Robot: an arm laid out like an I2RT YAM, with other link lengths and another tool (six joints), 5 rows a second.
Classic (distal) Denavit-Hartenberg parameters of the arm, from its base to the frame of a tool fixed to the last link. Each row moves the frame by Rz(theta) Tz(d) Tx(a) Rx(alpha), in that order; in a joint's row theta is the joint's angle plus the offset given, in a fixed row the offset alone. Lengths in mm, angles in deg.
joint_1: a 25.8; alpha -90; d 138.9; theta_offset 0
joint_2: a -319.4; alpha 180; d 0; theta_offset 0
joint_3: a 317.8; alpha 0; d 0; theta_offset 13.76
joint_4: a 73.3; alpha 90; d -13.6; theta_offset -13.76
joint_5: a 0; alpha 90; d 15; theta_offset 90
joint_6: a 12; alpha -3; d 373.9; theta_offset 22.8
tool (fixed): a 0; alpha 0; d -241.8; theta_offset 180
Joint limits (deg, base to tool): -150..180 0..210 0..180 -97..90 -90..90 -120..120
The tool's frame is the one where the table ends.
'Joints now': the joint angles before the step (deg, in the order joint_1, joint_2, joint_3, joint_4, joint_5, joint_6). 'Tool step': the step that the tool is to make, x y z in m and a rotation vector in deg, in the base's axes. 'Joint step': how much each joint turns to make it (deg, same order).
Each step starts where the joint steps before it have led.
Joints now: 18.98, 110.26, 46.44, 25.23, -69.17, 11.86
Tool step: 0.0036, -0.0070, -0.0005, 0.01, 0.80, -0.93
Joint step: -1.05, -0.01, -0.01, -0.41, -0.26, 0.37
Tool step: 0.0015, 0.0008, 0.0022, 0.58, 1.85, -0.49
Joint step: 0.00, 0.02, 0.01, 1.61, -0.31, 3.40
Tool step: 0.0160, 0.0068, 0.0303, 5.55, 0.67, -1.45
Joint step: 0.01, -0.28, -0.01, 16.36, -1.41, 16.49
